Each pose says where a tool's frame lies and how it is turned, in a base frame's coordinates. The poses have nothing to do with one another.
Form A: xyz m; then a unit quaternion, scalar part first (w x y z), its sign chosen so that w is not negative.
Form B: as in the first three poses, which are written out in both.
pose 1, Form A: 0.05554 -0.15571 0.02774 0.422 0.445 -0.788 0.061
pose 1, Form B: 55.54 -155.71 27.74 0.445 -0.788 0.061 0.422
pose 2, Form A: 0.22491 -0.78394 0.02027 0.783 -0.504 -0.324 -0.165
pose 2, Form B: 224.91 -783.94 20.27 -0.504 -0.324 -0.165 0.783
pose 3, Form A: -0.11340 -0.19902 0.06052 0.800 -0.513 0.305 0.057
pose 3, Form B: -113.40 -199.02 60.52 -0.513 0.305 0.057 0.800
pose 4, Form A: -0.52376 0.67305 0.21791 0.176 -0.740 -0.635 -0.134
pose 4, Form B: -523.76 673.05 217.91 -0.740 -0.635 -0.134 0.176
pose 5, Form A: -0.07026 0.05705 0.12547 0.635 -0.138 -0.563 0.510
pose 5, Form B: -70.26 57.05 125.47 -0.138 -0.563 0.510 0.635
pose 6, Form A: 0.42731 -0.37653 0.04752 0.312 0.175 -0.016 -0.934
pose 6, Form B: 427.31 -376.53 47.52 0.175 -0.016 -0.934 0.312
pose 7, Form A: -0.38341 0.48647 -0.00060 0.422 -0.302 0.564 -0.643
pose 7, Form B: -383.41 486.47 -0.60 -0.302 0.564 -0.643 0.422
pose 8, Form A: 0.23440 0.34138 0.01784 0.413 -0.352 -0.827 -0.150
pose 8, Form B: 234.40 341.38 17.84 -0.352 -0.827 -0.150 0.413
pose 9, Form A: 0.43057 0.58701 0.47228 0.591 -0.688 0.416 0.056
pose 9, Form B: 430.57 587.01 472.28 -0.688 0.416 0.056 0.591
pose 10, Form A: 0.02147 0.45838 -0.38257 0.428 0.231 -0.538 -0.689
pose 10, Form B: 21.47 458.38 -382.57 0.231 -0.538 -0.689 0.428
